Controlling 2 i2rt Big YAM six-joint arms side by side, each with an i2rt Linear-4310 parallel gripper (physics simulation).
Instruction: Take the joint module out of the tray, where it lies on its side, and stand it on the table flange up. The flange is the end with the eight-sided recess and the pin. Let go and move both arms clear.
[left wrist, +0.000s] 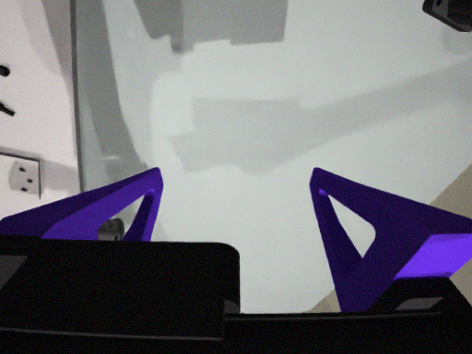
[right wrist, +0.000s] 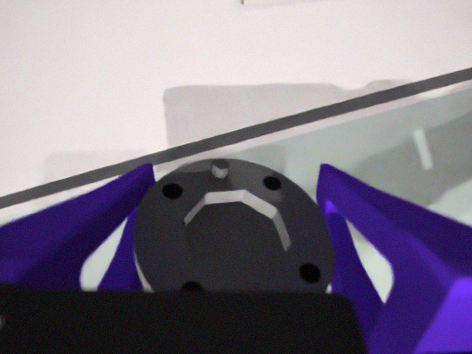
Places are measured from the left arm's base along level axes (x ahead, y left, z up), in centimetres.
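Where they show: left gripper, fingertip midpoint: (left wrist: 236, 176); right gripper, fingertip midpoint: (right wrist: 236, 178).
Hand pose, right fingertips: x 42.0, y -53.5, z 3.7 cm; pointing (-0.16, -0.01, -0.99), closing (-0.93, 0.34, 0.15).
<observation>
After its pixels a point has its place.
The joint module (right wrist: 235, 230) @[x 42.6, y -52.9, z 5.8 cm] is in the right wrist view. Its dark round flange, with the eight-sided recess, the pin and several holes, faces the camera; its lower body is hidden. My right gripper (right wrist: 236, 178) @[x 42.0, y -53.5, z 3.7 cm] is shut on the joint module, with one purple finger on each side. Whether the module's base touches the table cannot be told. My left gripper (left wrist: 236, 176) @[x 21.4, y -36.7, z 19.6 cm] is open and empty, with its fingers wide apart above the pale table (left wrist: 235, 210) @[x 44.7, y -26.1, z 0.0 cm]. The tray cannot be made out in either view.
In the left wrist view, a black object (left wrist: 452, 14) @[x 3.7, y -1.9, z 2.3 cm] shows at the top right. A small dark round thing (left wrist: 111, 229) @[x 42.0, y -48.4, z 5.7 cm] shows through the left finger's opening. A pale plate with holes (left wrist: 24, 176) @[x 35.1, y -59.1, z 1.6 cm] is beyond the table's edge. A dark edge strip (right wrist: 295, 120) @[x 38.9, y -53.4, z 1.0 cm] crosses behind the module.
</observation>
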